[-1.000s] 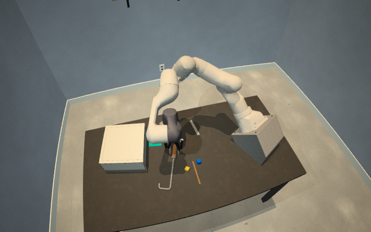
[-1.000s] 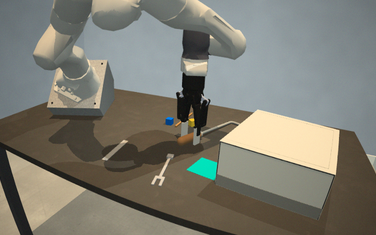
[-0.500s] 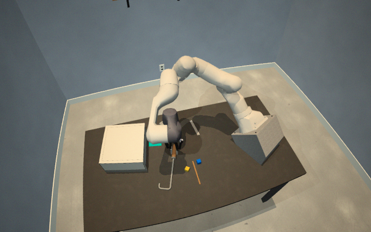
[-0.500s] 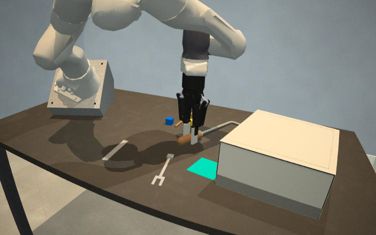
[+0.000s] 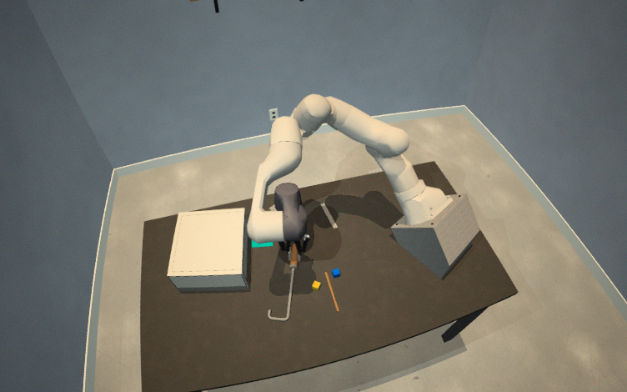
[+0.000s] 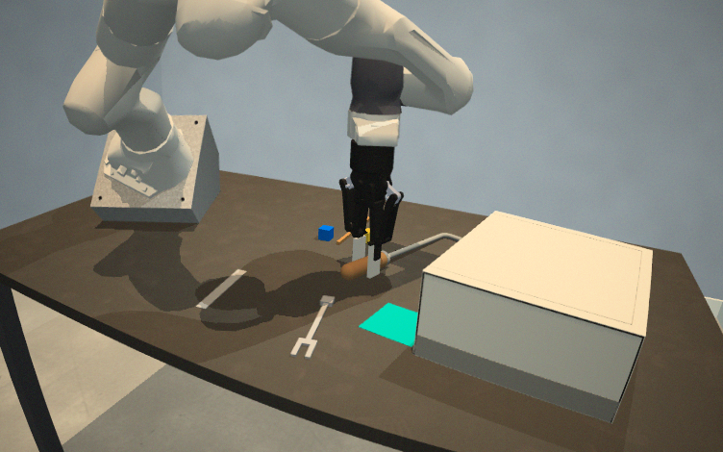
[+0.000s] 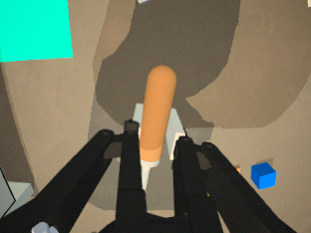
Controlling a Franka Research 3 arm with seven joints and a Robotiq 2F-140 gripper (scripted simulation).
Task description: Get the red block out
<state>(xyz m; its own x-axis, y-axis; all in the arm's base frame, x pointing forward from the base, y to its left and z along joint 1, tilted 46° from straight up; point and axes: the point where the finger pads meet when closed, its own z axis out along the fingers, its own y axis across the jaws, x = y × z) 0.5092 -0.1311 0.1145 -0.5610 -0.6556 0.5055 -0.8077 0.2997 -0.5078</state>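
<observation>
My gripper is now 100 mm past the blue cube, 150 mm to the right of it and 20 mm above it. Also, from my hand: yellow cube: 10 mm behind, 160 mm to the left, 20 mm below; then hook tool: 90 mm ahead, 70 mm to the left, 20 mm below; then teal square: 70 mm ahead, 160 mm to the right, 40 mm below.
</observation>
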